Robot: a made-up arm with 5 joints.
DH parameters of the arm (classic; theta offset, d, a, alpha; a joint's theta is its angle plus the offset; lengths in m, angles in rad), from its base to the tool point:
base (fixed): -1.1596 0 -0.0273 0
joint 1: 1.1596 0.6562 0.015 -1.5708
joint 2: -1.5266 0 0.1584 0
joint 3: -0.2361 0 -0.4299 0
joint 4: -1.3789 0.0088 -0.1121 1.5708
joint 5: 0 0.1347 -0.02 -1.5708
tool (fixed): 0 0.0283 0 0
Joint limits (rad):
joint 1: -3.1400..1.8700
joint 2: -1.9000..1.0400
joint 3: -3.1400..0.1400
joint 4: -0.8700..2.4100
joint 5: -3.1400..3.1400
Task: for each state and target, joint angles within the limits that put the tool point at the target. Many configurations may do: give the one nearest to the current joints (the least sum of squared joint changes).
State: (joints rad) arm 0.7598 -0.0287 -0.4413 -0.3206 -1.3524
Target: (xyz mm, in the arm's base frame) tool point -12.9 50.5 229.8
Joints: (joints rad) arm 0.6072 0.3943 0.0427 -0.1255 -1.7934
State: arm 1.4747 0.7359 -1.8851 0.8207 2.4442
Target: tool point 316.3 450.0 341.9
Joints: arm 0.9629 0.7746 -1.5093 1.0725 2.5205
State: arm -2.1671 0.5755 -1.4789 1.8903 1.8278
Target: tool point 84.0 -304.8 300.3
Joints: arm -1.2437 0.7318 -1.3375 1.8904 1.7566
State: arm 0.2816 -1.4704 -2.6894 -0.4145 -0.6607
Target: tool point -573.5 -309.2 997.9
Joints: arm 0.6024 -1.2460 -2.6407 0.0467 -0.5648
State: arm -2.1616 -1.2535 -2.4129 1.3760 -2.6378
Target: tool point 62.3 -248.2 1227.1
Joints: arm -1.2947 -0.4793 -2.0315 1.2298 -2.5658
